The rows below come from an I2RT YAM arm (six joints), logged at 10 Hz.
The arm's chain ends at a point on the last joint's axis. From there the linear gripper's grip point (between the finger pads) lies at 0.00 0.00 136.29 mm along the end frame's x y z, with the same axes.
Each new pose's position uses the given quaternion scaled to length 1; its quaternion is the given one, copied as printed.
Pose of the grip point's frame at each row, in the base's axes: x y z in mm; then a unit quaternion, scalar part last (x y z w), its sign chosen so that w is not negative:
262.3, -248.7, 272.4, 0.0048, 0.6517, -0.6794, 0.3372
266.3, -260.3, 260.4, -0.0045, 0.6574, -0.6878, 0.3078
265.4, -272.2, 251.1, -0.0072, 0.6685, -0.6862, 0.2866
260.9, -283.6, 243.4, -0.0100, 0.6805, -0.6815, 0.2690
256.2, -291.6, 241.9, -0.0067, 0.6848, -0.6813, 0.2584
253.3, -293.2, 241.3, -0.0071, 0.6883, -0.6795, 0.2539
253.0, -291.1, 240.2, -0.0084, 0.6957, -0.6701, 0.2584
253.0, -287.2, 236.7, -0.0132, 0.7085, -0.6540, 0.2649
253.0, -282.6, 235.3, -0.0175, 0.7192, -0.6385, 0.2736
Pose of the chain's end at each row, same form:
203.3, -127.6, 251.9, 0.0048, 0.6517, -0.6794, 0.3372
210.3, -137.4, 241.9, -0.0045, 0.6574, -0.6878, 0.3078
211.8, -147.7, 236.6, -0.0072, 0.6685, -0.6862, 0.2866
209.1, -157.9, 233.4, -0.0100, 0.6805, -0.6815, 0.2690
206.7, -164.9, 233.5, -0.0067, 0.6848, -0.6813, 0.2584
204.3, -166.2, 234.2, -0.0071, 0.6883, -0.6795, 0.2539
202.5, -164.6, 235.9, -0.0084, 0.6957, -0.6701, 0.2584
199.5, -161.9, 237.3, -0.0132, 0.7085, -0.6540, 0.2649
196.3, -158.7, 240.1, -0.0175, 0.7192, -0.6385, 0.2736

